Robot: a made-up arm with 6 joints. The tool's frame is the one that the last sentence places. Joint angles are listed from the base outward.
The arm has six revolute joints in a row. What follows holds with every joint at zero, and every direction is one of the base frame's.
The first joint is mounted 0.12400 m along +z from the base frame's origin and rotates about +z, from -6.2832 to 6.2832 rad.
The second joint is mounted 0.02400 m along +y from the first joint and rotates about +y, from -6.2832 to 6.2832 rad.
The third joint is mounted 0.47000 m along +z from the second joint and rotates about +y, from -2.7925 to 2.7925 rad.
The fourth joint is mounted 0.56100 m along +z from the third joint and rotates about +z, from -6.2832 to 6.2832 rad.
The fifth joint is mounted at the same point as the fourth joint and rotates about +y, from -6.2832 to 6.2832 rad.
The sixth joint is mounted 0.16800 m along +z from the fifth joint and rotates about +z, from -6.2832 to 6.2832 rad.
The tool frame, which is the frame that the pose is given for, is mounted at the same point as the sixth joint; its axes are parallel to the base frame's.
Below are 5 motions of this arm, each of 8 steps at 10 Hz.
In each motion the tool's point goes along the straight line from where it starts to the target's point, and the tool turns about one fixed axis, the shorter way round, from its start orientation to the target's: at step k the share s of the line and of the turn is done. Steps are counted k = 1, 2, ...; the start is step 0. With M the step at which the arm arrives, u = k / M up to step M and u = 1 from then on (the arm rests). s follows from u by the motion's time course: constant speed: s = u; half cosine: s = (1 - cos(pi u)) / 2; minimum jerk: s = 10 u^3 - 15 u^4 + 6 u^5.
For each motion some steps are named. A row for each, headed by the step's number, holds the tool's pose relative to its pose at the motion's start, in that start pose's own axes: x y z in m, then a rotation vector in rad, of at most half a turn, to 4 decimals.
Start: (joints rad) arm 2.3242 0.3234 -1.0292 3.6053 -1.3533 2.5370
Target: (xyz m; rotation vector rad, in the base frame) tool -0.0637 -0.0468 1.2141 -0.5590 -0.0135 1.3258
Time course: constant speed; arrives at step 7
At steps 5, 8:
5: 0.0636 -0.0347 0.0945 0.3063 0.1727 -0.3397
8: 0.0890 -0.0486 0.1322 0.4288 0.2417 -0.4755

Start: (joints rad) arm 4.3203 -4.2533 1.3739 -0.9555 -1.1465 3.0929
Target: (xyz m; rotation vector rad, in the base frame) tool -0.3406 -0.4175 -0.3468 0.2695 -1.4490 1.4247
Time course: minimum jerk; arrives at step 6
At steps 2, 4, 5, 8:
2: 0.0563 0.0518 -0.0743 -0.1747 0.2475 0.1214
4: 0.2121 0.1952 -0.2798 -0.6575 0.9316 0.4572
5: 0.2589 0.2382 -0.3416 -0.8027 1.1372 0.5581
8: 0.2685 0.2470 -0.3542 -0.8322 1.1791 0.5786

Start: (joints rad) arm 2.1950 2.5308 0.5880 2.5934 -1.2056 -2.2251
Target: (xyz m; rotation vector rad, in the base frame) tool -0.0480 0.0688 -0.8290 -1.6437 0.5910 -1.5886
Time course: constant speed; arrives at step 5
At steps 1, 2, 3, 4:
1: 0.0206 0.0000 0.0007 0.1416 -0.0407 -0.0260
2: 0.0413 0.0000 0.0014 0.2833 -0.0814 -0.0520
3: 0.0619 0.0000 0.0021 0.4249 -0.1222 -0.0780
4: 0.0826 0.0000 0.0028 0.5665 -0.1629 -0.1040

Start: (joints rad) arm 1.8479 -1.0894 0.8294 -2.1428 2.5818 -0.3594
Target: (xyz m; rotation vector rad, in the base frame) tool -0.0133 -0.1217 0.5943 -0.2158 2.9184 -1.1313
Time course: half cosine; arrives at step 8
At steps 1, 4, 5, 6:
1: 0.0100 0.0155 0.0020 0.0289 0.0169 -0.0117
4: 0.1315 0.2038 0.0269 0.3791 0.2218 -0.1540
5: 0.1818 0.2818 0.0372 0.5242 0.3067 -0.2129
6: 0.2245 0.3479 0.0459 0.6472 0.3786 -0.2628

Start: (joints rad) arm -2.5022 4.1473 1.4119 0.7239 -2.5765 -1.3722
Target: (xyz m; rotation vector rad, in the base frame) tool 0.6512 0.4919 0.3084 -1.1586 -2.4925 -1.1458
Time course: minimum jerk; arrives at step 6
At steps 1, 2, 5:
1: 0.0006 0.0019 -0.0065 -0.0308 -0.0010 0.0045
2: 0.0035 0.0113 -0.0386 -0.1822 -0.0061 0.0266
5: 0.0163 0.0518 -0.1773 -0.8375 -0.0280 0.1222

